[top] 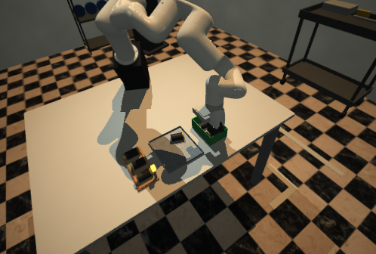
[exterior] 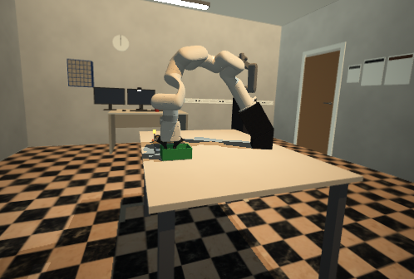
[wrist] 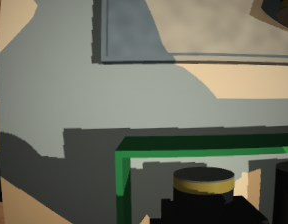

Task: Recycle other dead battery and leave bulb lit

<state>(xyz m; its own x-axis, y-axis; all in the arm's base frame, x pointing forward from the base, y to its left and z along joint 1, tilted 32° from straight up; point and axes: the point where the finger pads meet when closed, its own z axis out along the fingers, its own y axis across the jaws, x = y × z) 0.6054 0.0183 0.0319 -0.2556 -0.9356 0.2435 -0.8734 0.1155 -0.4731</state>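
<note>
Right now my hand is 3 cm past the green recycling box, 1 cm to the right of it and 2 cm above it. From my hand the other things lie so: grey tray (9 cm behind, 17 cm to the right, 4 cm below).
</note>
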